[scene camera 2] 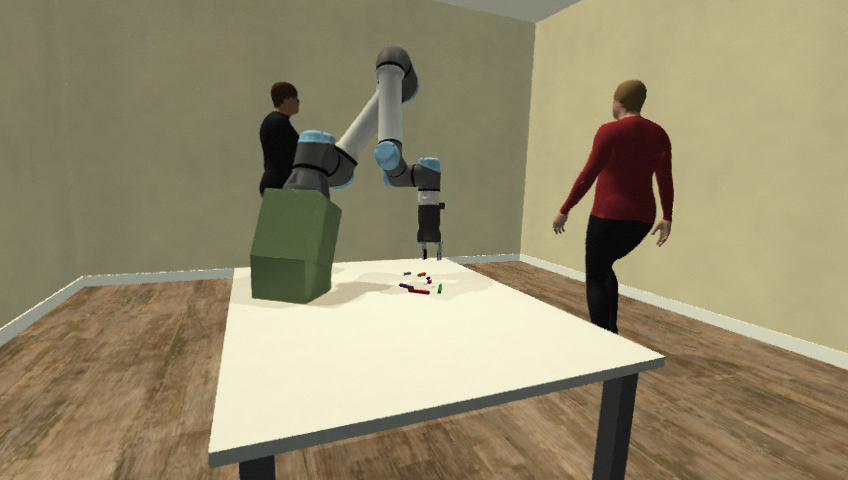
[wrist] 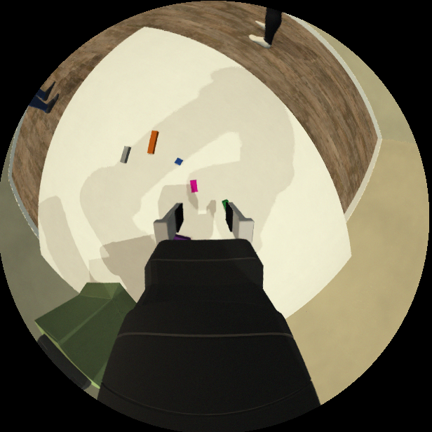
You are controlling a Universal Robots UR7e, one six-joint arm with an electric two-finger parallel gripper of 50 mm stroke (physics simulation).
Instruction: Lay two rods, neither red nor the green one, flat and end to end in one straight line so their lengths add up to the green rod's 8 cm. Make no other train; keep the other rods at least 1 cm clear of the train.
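Pixels of known places: gripper, between the fingertips: [scene camera 2: 431, 259]; arm's base, origin of its link: [scene camera 2: 305, 199].
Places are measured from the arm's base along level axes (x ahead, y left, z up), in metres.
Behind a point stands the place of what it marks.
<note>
My gripper [scene camera 2: 432, 256] @[x 0.420, y -0.059, z -0.201 m] [wrist: 204, 211] is open and empty, above the table among the rods. The magenta rod [scene camera 2: 429, 281] @[x 0.420, y -0.043, z -0.283 m] [wrist: 194, 186] lies ahead of the fingers in the wrist view. The small blue rod [scene camera 2: 427, 277] @[x 0.431, y 0.008, z -0.282 m] [wrist: 178, 161] lies beyond it. The orange rod [scene camera 2: 421, 274] @[x 0.428, y 0.066, z -0.284 m] [wrist: 153, 142] and the grey rod [scene camera 2: 407, 273] @[x 0.380, y 0.093, z -0.285 m] [wrist: 125, 154] lie farther off, apart. The green rod [scene camera 2: 439, 288] @[x 0.418, y -0.144, z -0.281 m] [wrist: 225, 204] is mostly hidden by a finger in the wrist view. The purple rod [scene camera 2: 405, 286] @[x 0.319, y -0.081, z -0.285 m] [wrist: 182, 238] is partly hidden by the gripper body. The red rod [scene camera 2: 418, 291] @[x 0.342, y -0.151, z -0.284 m] lies close to the purple one.
A green block-shaped pedestal [scene camera 2: 291, 249] @[x -0.049, y -0.152, z -0.134 m] [wrist: 95, 325] carries the arm at the left of the white table [scene camera 2: 416, 356] @[x 0.187, y -0.593, z -0.291 m] [wrist: 310, 240]. A person in black [scene camera 2: 276, 142] stands behind the arm, and a person in red [scene camera 2: 630, 166] stands beyond the table's right side.
</note>
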